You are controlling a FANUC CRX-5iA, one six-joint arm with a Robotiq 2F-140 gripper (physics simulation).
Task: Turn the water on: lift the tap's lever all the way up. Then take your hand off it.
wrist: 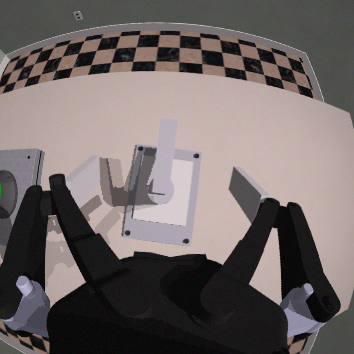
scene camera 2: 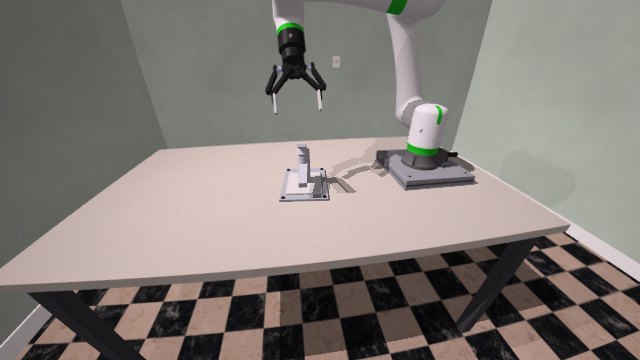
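Pixels of known places: gripper, fingertip midpoint: (wrist: 165,172) (scene camera 2: 298,112); arm's base, link origin: (wrist: 3,193) (scene camera 2: 418,162).
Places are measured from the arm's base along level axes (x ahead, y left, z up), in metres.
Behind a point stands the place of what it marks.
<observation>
The light grey tap (scene camera 2: 303,175) @(x 0.503, y 0.147, z 0.042 m) (wrist: 161,191) @(x 0.503, y 0.054, z 0.113 m) stands upright on its square plate (scene camera 2: 305,199) @(x 0.500, y 0.177, z -0.036 m) (wrist: 160,232) @(x 0.503, y -0.037, z -0.034 m) with dark corner bolts. Its lever (scene camera 2: 301,147) @(x 0.505, y 0.154, z 0.146 m) is at the top of the tap in the scene view, above the spout side that faces the camera. In the wrist view the lever and the spout overlap from above, so the lever's exact angle is hard to tell. My gripper (scene camera 2: 298,111) @(x 0.510, y 0.064, z 0.237 m) (wrist: 165,172) @(x 0.510, y 0.064, z 0.237 m) is wide open and empty. It hangs above the tap with its fingers pointing down, one to each side, and is clear of the lever.
The tap's plate lies on the beige table (scene camera 2: 200,225) @(x 0.822, y 0.278, z -0.042 m) (wrist: 275,130) @(x 0.829, y 0.277, z -0.042 m). The robot's grey base plate (scene camera 2: 440,179) @(x -0.018, y 0.141, z -0.005 m) (wrist: 25,160) @(x 0.089, y 0.109, z 0.001 m) stands to the right of the tap in the scene view and at the left edge of the wrist view. Walls stand behind and beside the table.
</observation>
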